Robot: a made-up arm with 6 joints.
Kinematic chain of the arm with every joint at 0, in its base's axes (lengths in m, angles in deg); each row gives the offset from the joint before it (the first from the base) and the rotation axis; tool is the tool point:
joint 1: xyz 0 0 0.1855 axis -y
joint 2: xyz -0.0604 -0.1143 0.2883 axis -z
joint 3: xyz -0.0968 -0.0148 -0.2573 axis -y
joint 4: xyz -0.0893 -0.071 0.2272 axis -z
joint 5: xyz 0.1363 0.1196 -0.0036 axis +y
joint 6: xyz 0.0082 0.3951 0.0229 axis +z
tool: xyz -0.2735 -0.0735 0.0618
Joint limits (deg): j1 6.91..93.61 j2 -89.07..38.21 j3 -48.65..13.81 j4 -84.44..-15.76 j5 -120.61..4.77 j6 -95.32..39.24
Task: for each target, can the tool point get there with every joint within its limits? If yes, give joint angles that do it. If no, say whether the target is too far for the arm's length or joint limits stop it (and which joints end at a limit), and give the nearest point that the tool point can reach.
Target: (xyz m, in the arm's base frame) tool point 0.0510 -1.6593 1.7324
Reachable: no: too far | nearest point -0.1774 -0.8430 0.8566 | short by 1.219 m
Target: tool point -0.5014 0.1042 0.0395
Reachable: yes | joints 15.85 -5.94 -1.94 -50.27 -102.77 5.37
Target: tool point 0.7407 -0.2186 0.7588
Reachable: no: joint limits stop it (at a limit: joint 1, joint 2, joint 3, joint 4) | nearest point 0.0427 -0.3681 0.7734 | short by 0.714 m
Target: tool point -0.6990 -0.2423 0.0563
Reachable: yes | joints 41.21 -14.04 -17.79 -60.98 -27.97 -1.18
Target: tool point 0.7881 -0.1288 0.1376
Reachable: no: joint limits stop it (at a limit: joint 2, joint 3, joint 4, joint 5) | nearest point 0.1173 0.2792 0.1784 | short by 0.786 m
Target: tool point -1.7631 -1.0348 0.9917
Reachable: no: too far | nearest point -0.8965 -0.5672 0.5665 | short by 1.073 m
